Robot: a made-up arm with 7 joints. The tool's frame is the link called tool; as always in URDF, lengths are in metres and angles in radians. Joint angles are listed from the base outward.
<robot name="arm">
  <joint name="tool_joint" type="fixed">
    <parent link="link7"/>
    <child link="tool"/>
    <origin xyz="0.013 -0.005 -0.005" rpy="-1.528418 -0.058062 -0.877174"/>
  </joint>
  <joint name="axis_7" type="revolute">
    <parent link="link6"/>
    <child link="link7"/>
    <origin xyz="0.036 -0.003 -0.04" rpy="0 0 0"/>
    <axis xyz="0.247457 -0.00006 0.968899"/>
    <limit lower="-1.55" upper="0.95"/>
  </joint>
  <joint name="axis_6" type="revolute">
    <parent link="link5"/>
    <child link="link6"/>
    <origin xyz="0.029 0.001 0.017" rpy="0 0 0"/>
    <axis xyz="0.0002 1 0.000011"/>
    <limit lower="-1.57" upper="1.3"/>
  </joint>
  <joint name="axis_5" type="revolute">
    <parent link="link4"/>
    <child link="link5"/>
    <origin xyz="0.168 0.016 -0.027" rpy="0 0 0"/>
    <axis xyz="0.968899 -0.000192 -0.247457"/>
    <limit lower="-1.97" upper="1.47"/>
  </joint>
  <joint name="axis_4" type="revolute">
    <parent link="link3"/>
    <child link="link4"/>
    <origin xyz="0.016 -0.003 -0.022" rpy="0 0 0"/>
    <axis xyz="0.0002 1 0.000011"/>
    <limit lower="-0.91" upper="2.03"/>
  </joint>
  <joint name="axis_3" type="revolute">
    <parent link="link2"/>
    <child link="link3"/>
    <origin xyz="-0.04 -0.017 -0.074" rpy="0 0 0"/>
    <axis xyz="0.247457 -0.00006 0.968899"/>
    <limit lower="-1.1" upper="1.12"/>
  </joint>
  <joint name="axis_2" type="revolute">
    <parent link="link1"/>
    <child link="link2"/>
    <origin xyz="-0.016 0.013 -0.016" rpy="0 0 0"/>
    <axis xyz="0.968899 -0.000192 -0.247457"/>
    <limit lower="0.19" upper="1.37"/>
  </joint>
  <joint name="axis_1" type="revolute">
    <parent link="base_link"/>
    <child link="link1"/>
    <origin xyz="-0.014 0.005 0.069" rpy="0 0 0"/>
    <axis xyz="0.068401 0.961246 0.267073"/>
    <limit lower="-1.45" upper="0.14"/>
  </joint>
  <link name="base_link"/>
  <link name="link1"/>
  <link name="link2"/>
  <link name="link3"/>
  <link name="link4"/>
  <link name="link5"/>
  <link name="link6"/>
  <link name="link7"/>
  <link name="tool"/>
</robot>
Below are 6 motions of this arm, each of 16 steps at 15 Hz.
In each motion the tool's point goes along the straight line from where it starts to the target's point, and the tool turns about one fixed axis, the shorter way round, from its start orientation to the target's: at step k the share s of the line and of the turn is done. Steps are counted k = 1, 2, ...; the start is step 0. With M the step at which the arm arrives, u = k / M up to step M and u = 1 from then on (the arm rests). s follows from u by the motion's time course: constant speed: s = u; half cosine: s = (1 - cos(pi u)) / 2; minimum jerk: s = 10 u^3 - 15 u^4 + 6 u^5.
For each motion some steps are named. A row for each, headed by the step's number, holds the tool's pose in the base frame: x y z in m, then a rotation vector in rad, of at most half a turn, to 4 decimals.
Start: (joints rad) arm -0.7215 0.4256 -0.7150 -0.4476 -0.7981 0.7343 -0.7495
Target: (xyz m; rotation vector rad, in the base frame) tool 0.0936 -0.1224 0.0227 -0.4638 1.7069 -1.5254
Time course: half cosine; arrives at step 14
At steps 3, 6, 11, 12, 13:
3: 0.0979 -0.1554 0.0277 -0.7483 2.0938 -2.0599
6: 0.0965 -0.1451 0.0261 -0.6542 1.9774 -1.8901
11: 0.0941 -0.1264 0.0233 -0.4964 1.7566 -1.5899
12: 0.0938 -0.1242 0.0230 -0.4785 1.7295 -1.5547
13: 0.0937 -0.1229 0.0228 -0.4675 1.7126 -1.5328

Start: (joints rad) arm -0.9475 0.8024 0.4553 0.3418 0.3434 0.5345 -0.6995
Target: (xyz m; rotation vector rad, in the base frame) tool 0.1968 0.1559 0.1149 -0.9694 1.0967 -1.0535
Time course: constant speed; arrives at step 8
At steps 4, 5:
4: 0.2063 0.1599 0.1137 -0.9650 0.9037 -0.7720
5: 0.2039 0.1589 0.1140 -0.9678 0.9523 -0.8419

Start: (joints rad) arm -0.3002 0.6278 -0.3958 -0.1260 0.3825 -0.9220 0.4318
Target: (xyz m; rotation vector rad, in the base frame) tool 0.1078 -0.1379 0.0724 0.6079 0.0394 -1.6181
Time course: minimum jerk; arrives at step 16
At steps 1, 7, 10, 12, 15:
1: 0.1916 -0.0995 -0.0185 -0.1912 0.0950 -1.6778
7: 0.1596 -0.1142 0.0163 0.1157 0.0745 -1.6735
10: 0.1309 -0.1273 0.0473 0.3887 0.0554 -1.6503
12: 0.1165 -0.1339 0.0630 0.5256 0.0455 -1.6316
15: 0.1080 -0.1378 0.0722 0.6061 0.0395 -1.6184

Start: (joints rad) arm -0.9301 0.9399 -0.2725 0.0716 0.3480 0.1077 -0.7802
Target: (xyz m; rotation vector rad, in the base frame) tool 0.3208 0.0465 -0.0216 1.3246 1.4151 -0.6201
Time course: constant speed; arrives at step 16
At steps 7, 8, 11, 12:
7: 0.2881 0.0184 0.0344 0.6312 1.3705 -0.7144
8: 0.2917 0.0216 0.0282 0.7077 1.3802 -0.7069
11: 0.3026 0.0309 0.0095 0.9380 1.4025 -0.6801
12: 0.3063 0.0340 0.0033 1.0151 1.4075 -0.6696

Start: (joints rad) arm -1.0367 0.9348 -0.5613 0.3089 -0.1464 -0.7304 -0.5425
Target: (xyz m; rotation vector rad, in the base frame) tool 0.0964 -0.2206 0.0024 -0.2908 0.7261 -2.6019
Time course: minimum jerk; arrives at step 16
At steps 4, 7, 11, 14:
4: 0.2654 -0.0731 0.0414 0.2765 0.8933 -1.6797
7: 0.2125 -0.1192 0.0292 0.1197 0.8635 -1.9780
11: 0.1303 -0.1910 0.0102 -0.1607 0.7777 -2.4251
14: 0.0994 -0.2180 0.0031 -0.2788 0.7311 -2.5864

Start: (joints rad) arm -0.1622 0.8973 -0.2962 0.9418 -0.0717 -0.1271 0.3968
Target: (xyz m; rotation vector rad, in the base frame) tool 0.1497 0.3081 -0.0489 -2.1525 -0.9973 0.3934
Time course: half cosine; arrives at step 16
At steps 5, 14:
5: 0.1254 0.2283 -0.1638 -1.0265 0.6403 0.3012
14: 0.1485 0.3042 -0.0545 -2.1137 -0.9041 0.3940

